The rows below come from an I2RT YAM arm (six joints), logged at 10 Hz.
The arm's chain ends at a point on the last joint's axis. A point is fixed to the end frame.
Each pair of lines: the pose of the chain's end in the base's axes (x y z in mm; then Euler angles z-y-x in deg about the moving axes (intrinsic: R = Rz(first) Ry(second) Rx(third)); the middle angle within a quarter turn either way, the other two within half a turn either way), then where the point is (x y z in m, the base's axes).
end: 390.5 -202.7 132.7 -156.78 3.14 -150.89
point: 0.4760 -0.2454 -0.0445
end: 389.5 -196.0 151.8 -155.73 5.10 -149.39
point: 0.4831 -0.2390 -0.0212
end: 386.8 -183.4 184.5 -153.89 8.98 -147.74
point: 0.4940 -0.2230 0.0188
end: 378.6 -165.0 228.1 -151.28 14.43 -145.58
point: 0.5034 -0.1984 0.0737
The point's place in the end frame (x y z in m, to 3 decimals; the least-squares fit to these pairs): -0.052 0.024 0.193
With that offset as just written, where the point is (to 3 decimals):
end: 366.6 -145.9 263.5 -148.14 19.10 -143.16
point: 0.506 -0.173 0.121
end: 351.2 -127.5 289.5 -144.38 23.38 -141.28
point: 0.503 -0.144 0.158
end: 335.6 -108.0 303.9 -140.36 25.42 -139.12
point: 0.494 -0.117 0.180
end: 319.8 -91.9 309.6 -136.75 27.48 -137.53
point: 0.484 -0.092 0.193
